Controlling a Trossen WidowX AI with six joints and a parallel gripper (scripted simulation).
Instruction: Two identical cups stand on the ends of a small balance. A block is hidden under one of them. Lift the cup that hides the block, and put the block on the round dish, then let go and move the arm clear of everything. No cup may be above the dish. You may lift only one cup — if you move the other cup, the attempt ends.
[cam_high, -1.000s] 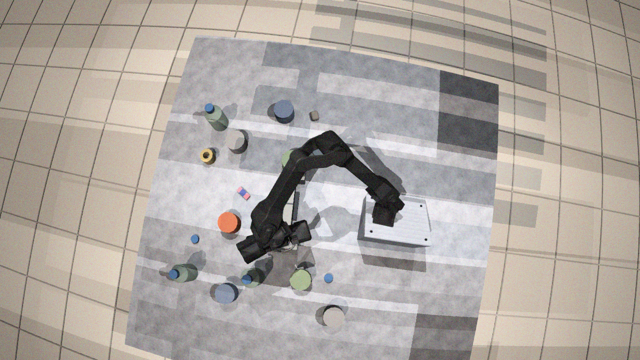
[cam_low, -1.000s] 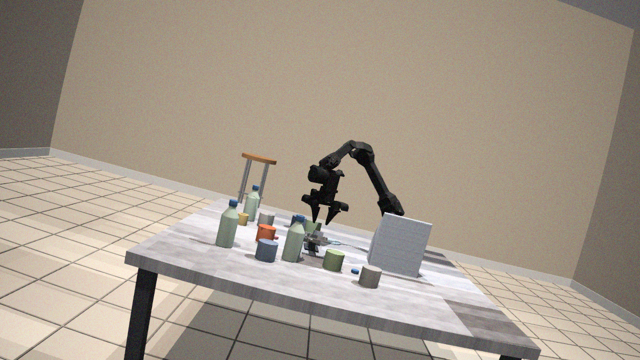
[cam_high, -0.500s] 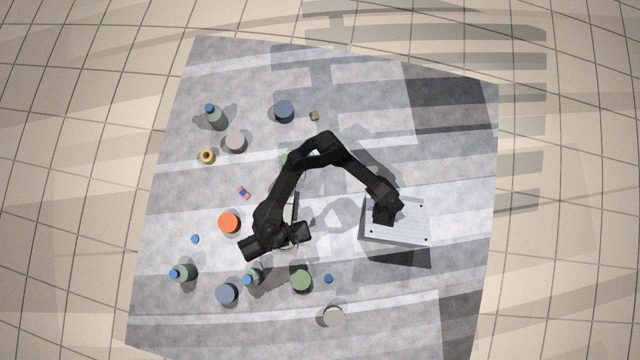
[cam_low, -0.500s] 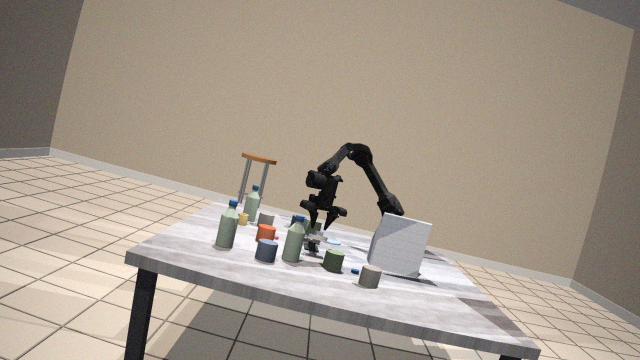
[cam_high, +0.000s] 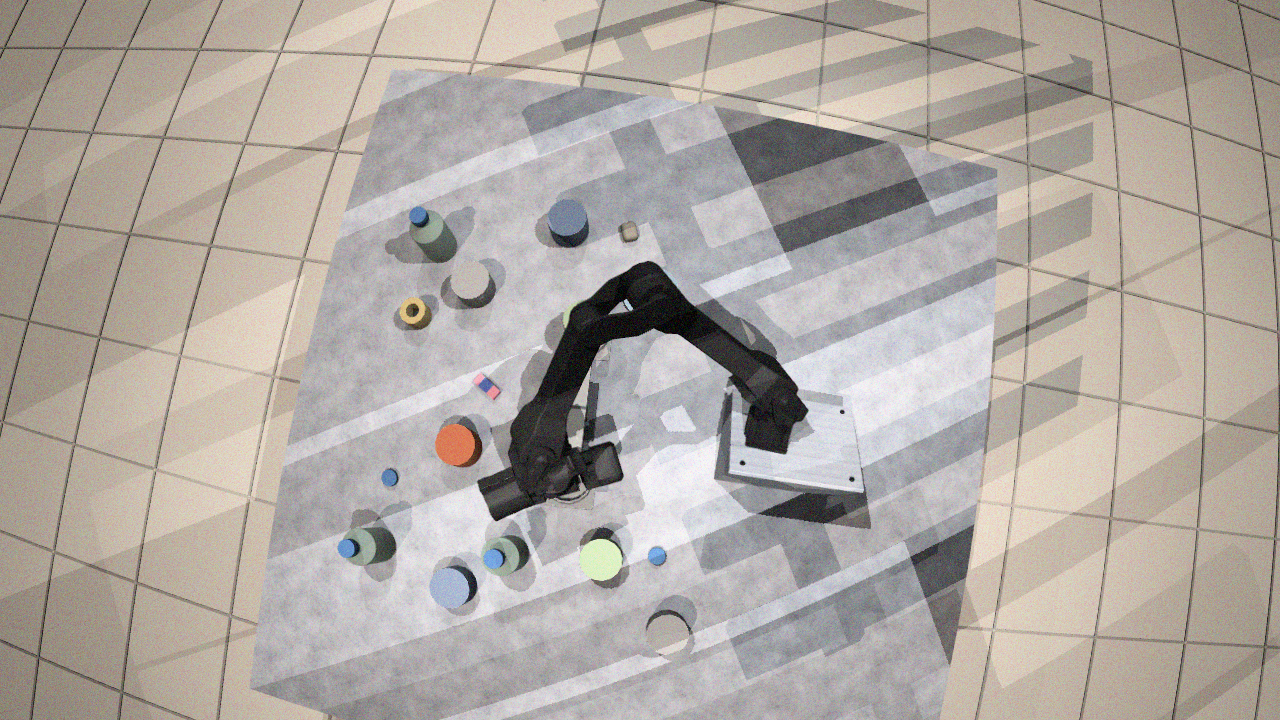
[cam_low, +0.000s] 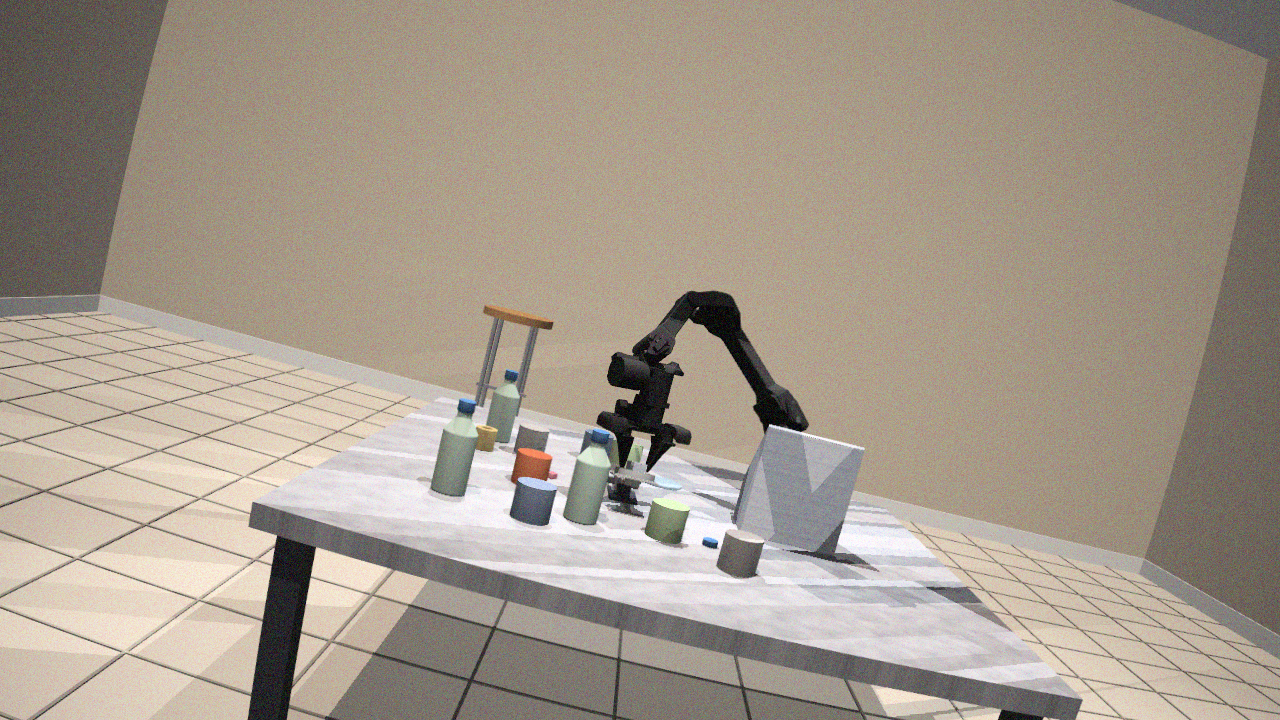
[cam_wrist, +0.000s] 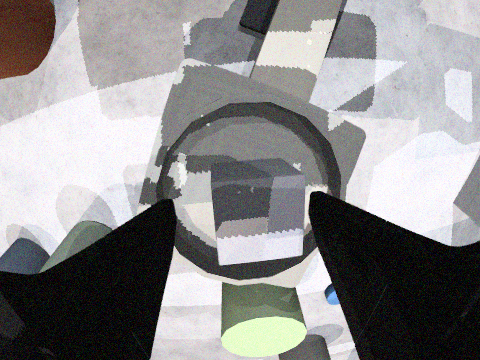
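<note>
Right now the light blue round dish is 60 mm behind my gripper tip, 360 mm to the right of it and 80 mm below it. Also, from my gripper tip: orange cylinder: 200 mm ahead, 30 mm to the right, 50 mm below; then grey block: right at my gripper tip; then pink-blue eraser: 180 mm ahead, 130 mm to the right, 80 mm below.
</note>
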